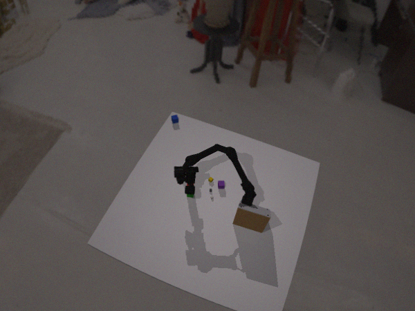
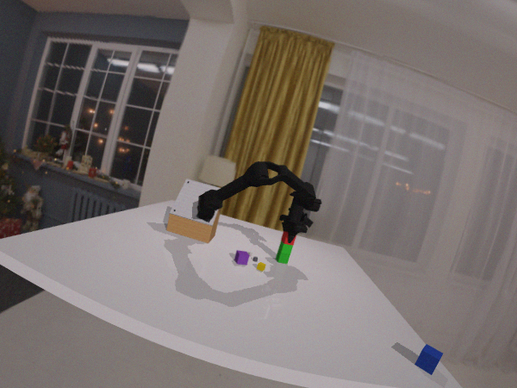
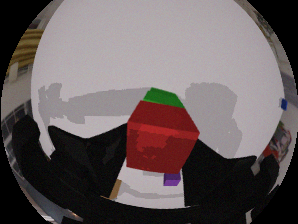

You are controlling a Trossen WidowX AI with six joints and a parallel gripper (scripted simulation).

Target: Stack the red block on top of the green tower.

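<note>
Right now the red block is 1 cm above my gripper tip. Round my gripper tip: purple block (16 cm to the right, 16 cm behind, 8 cm below); tiny grey cube (11 cm behind, 9 cm to the right, 9 cm below); small yellow block (17 cm to the right, 9 cm below, 8 cm behind).
</note>
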